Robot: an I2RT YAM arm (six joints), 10 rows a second.
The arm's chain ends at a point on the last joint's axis. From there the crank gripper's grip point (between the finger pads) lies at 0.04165 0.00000 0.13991 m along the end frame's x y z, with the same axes.
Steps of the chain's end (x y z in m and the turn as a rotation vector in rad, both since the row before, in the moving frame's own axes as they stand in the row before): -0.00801, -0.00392, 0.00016, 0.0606, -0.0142, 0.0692; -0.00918, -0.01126, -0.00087, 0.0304, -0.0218, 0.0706; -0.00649, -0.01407, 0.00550, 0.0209, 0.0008, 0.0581; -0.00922, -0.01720, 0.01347, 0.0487, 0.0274, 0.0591; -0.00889, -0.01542, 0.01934, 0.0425, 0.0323, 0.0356
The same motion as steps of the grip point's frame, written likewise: -0.00980, -0.00959, 0.00057, 0.0606, -0.0142, 0.0692; -0.01219, -0.01269, -0.00002, 0.0304, -0.0218, 0.0706; -0.00636, -0.01457, 0.00546, 0.0209, 0.0008, 0.0581; -0.00528, -0.02141, 0.01217, 0.0487, 0.0274, 0.0591; -0.00432, -0.01977, 0.01783, 0.0425, 0.0323, 0.0356
